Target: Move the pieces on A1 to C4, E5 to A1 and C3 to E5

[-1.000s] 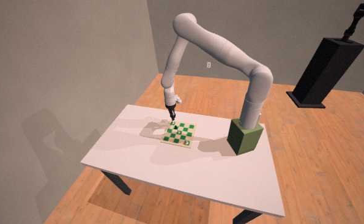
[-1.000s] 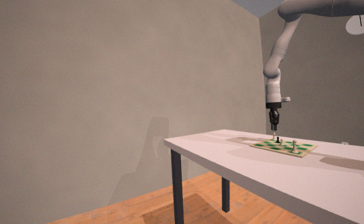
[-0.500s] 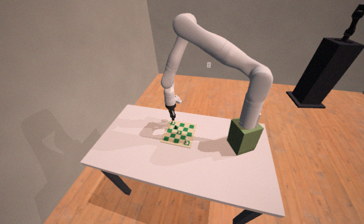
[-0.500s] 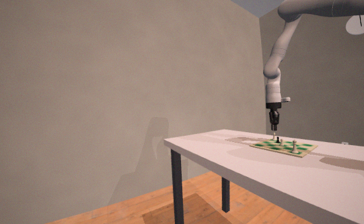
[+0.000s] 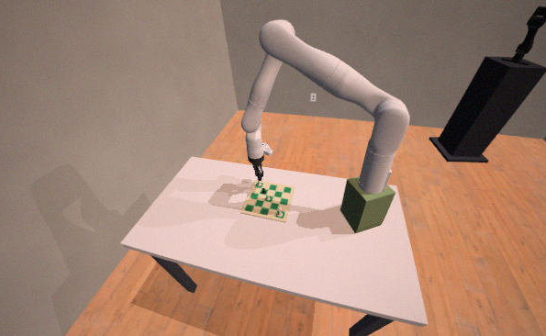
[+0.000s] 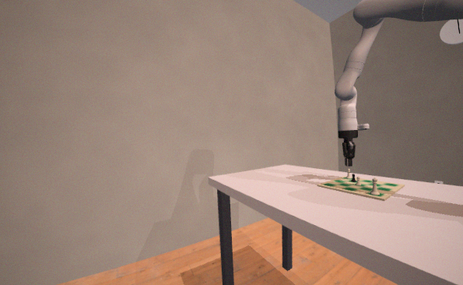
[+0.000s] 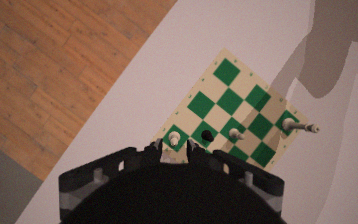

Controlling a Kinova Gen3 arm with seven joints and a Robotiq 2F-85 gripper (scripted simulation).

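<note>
Now: the chessboard 90 mm to the left of my hand, 70 mm below it and 60 mm behind it. From my hand the other things lie so: black pawn (60 mm below, 50 mm to the left, 30 mm behind); then tall white piece (180 mm to the left, 120 mm behind, 40 mm below).
</note>
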